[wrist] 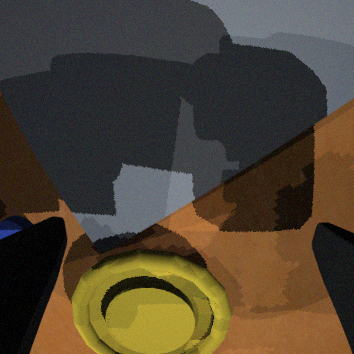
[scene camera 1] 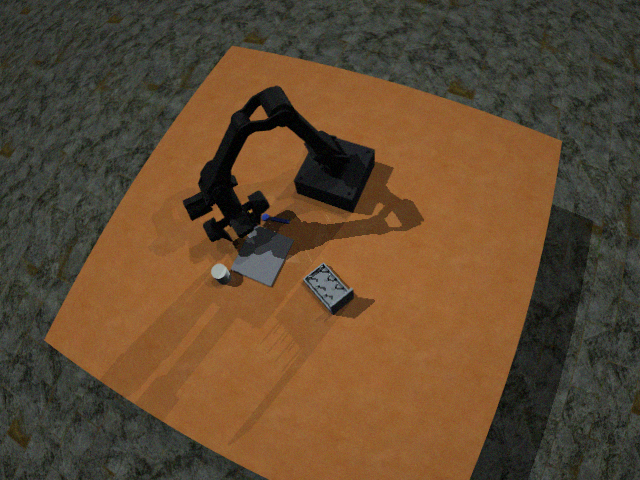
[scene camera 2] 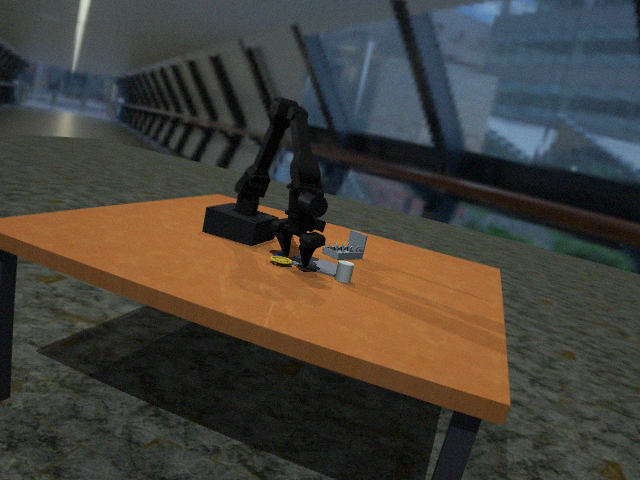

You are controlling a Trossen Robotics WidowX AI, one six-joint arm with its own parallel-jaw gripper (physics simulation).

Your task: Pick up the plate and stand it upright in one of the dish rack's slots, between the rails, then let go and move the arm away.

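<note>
The yellow round plate (scene camera 2: 281, 260) (wrist: 150, 320) lies low at the near corner of a flat grey board (scene camera 1: 261, 266) (scene camera 2: 325, 267) (wrist: 300, 20); a small yellow part of it shows under the arm in scene camera 1. My gripper (scene camera 1: 247, 230) (scene camera 2: 295, 259) (wrist: 194, 235) is open, with its fingertips low over the table. In the wrist view the plate shows between the spread fingers, nearer the left one, its lower edge cut off by the frame. The grey dish rack (scene camera 1: 343, 302) (scene camera 2: 357, 242) stands apart beyond the board, with small pegs and one taller end panel.
A white cylinder (scene camera 1: 220, 273) (scene camera 2: 344, 271) stands beside the board. A blue spoon-like piece (scene camera 1: 276, 219) (wrist: 11, 227) lies close to the gripper, on the arm base's side. The black arm base (scene camera 1: 334, 175) (scene camera 2: 238, 223) stands on the orange table (scene camera 1: 413, 361) (scene camera 2: 155, 258).
</note>
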